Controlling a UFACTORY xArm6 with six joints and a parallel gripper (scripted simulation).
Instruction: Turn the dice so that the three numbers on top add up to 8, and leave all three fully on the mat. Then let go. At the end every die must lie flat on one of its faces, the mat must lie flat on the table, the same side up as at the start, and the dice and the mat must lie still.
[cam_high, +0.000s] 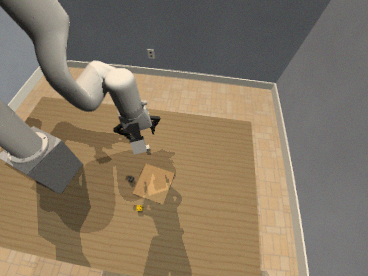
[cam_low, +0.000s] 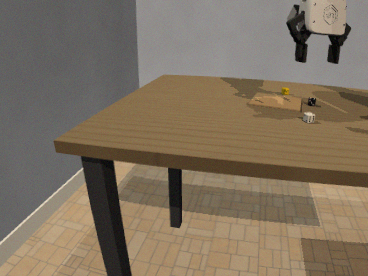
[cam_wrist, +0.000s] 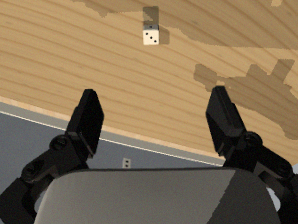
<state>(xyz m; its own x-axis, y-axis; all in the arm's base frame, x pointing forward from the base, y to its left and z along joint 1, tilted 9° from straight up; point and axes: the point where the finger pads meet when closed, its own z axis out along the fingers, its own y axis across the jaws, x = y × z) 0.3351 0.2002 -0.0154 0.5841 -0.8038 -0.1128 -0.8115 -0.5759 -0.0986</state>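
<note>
My gripper is now 140 mm above the white die. Also, from my hand: black die: 160 mm to the right, 140 mm below, 10 mm behind; tan mat: 150 mm below, 140 mm to the right, 90 mm ahead; yellow die: 250 mm to the right, 140 mm below, 70 mm ahead.
</note>
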